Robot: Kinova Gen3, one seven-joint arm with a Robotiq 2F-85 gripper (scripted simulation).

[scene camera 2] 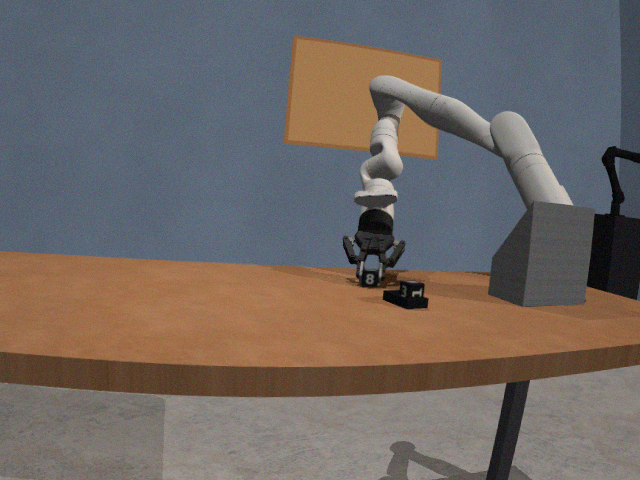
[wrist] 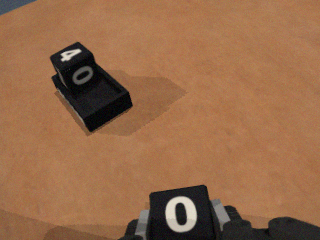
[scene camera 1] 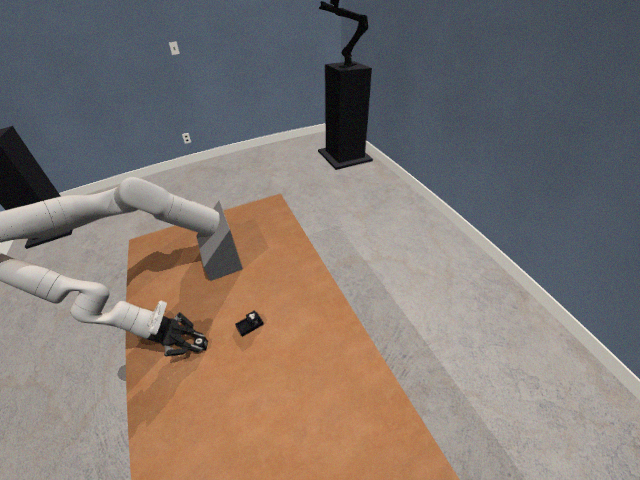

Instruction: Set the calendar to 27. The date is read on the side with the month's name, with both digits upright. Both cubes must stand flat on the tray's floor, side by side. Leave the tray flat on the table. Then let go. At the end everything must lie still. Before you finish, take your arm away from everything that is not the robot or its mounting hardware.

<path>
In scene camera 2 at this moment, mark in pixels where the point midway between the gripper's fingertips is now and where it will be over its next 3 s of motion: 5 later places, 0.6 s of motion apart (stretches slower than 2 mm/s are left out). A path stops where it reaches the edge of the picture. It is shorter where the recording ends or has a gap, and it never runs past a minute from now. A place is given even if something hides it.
The gripper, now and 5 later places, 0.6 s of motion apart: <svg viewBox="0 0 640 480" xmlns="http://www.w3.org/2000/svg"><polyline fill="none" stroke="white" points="370,280 370,281 370,279 372,264 373,245 375,247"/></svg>
</path>
